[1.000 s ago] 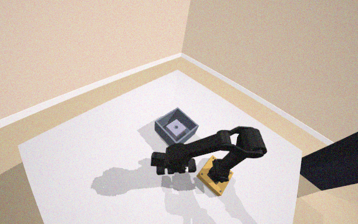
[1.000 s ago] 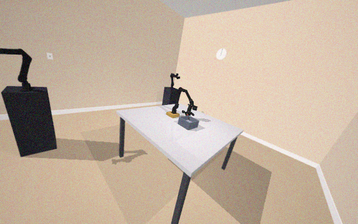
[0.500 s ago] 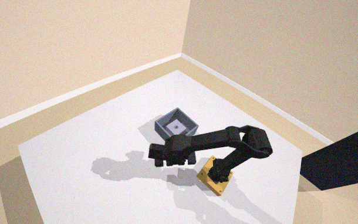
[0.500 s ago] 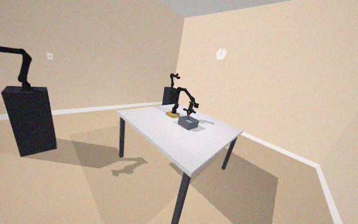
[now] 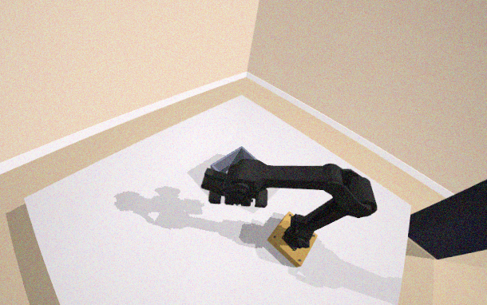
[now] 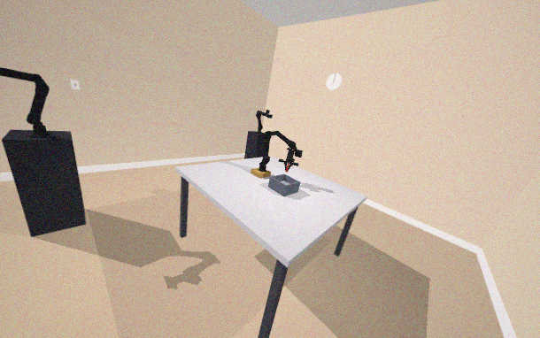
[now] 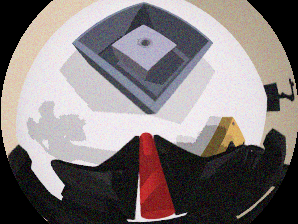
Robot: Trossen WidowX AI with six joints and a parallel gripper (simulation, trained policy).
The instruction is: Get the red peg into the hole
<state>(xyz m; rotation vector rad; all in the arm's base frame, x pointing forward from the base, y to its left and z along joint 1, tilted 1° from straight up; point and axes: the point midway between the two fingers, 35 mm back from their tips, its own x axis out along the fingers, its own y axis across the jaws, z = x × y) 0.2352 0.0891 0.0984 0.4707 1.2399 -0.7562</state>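
My gripper tip is now 12 cm to the left of the plate, 10 cm short of it and 7 cm above it. Also, from my gripper tip: grey box (12 cm to the right, 10 cm ahead, 9 cm below); red peg (3 cm above, 1 cm to the left).
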